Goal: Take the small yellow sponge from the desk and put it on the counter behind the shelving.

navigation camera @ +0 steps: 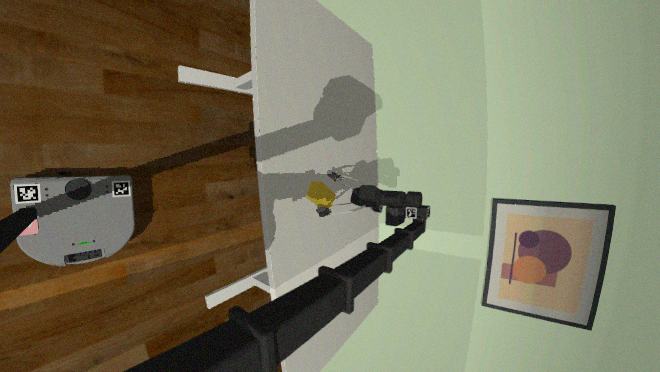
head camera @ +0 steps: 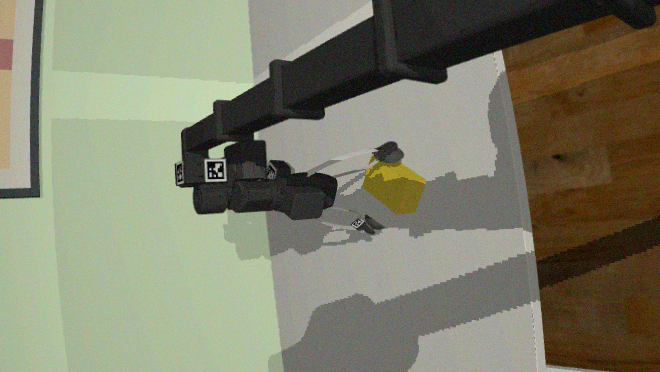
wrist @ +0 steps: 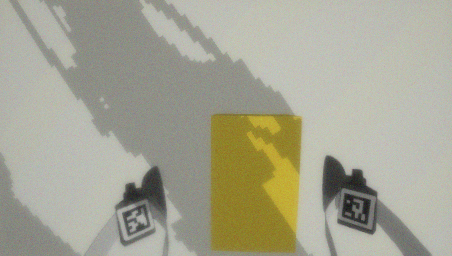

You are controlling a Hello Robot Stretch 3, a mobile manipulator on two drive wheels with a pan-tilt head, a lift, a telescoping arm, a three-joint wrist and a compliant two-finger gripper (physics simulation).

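Seen in the pictures: gripper, between the fingertips: (navigation camera: 322, 193) (head camera: 391, 188); robot's base, origin of its link: (navigation camera: 79, 188).
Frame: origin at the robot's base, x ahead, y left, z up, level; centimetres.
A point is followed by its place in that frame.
Note:
The yellow sponge (head camera: 395, 192) {z 76.6, x -1.4, y -60.9 cm} (navigation camera: 318, 195) {z 76.6, x -2.3, y -59.3 cm} (wrist: 255, 185) is a small block on the pale desk (head camera: 450, 110) {z 72.0, x -13.7, y -51.4 cm} (navigation camera: 300, 50) {z 72.0, x 47.2, y -55.0 cm} (wrist: 390, 75). My gripper (head camera: 382, 187) {z 74.6, x -2.1, y -64.0 cm} (navigation camera: 329, 194) {z 74.6, x -2.1, y -64.0 cm} (wrist: 241, 180) {z 74.6, x -2.1, y -64.0 cm} is open, with one finger on each side of the sponge. In the wrist view there is a gap on both sides, narrower at the right finger. The upper finger in the head view overlaps a corner of the sponge. How high the fingertips are above the desk is hard to tell. The counter and the shelving do not show in these views.
My telescoping arm (head camera: 330, 92) {z 109.1, x -8.5, y -32.7 cm} (navigation camera: 305, 300) {z 109.0, x -8.3, y -17.9 cm} reaches over the desk. Behind the desk is a green wall (head camera: 150, 200) {z 101.7, x -4.2, y -122.5 cm} (navigation camera: 440, 100) {z 104.7, x 41.4, y -119.8 cm} with a framed picture (navigation camera: 547, 260) {z 152.5, x -31.9, y -121.8 cm}. My base (navigation camera: 75, 220) {z 16.0, x -10.4, y 1.6 cm} stands on the wooden floor (navigation camera: 150, 125) {z 0.1, x 28.1, y -27.1 cm} at the desk's front side. White desk legs (navigation camera: 207, 76) (navigation camera: 232, 291) stick out there.

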